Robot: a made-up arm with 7 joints.
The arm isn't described. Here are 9 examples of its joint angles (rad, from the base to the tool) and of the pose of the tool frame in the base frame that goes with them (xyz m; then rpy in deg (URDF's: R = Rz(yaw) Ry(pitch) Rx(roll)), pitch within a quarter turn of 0, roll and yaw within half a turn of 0).
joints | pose
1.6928 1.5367 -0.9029 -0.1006 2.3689 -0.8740 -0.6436 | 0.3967 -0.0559 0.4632 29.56 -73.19 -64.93
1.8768 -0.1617 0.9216 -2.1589 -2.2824 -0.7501 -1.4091 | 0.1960 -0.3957 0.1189 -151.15 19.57 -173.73
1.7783 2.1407 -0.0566 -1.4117 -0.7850 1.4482 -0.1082 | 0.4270 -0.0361 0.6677 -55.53 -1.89 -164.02
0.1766 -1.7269 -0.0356 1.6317 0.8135 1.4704 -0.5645 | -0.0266 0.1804 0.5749 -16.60 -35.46 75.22
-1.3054 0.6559 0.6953 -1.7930 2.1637 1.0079 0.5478 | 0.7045 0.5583 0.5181 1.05 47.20 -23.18
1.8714 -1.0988 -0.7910 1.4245 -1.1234 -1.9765 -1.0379 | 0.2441 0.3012 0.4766 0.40 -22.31 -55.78
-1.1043 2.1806 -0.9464 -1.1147 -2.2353 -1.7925 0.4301 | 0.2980 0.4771 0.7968 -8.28 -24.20 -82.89
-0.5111 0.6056 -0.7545 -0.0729 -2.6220 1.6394 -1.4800 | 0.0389 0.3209 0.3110 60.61 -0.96 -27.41
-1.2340 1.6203 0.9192 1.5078 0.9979 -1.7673 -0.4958 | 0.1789 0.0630 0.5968 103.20 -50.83 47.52
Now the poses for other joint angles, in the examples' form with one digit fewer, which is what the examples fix.
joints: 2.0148 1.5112 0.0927 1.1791 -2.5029 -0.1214 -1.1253
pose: 0.352 -0.115 0.681 32.0 -18.8 -53.5
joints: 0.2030 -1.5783 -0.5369 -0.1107 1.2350 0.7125 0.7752
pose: 0.041 0.710 0.435 52.0 32.3 141.0
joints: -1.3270 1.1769 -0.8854 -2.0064 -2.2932 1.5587 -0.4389
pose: -0.040 0.246 0.460 114.0 39.3 -51.9
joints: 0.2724 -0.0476 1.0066 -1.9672 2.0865 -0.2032 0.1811
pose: 0.601 -0.141 0.455 24.8 7.0 -170.3
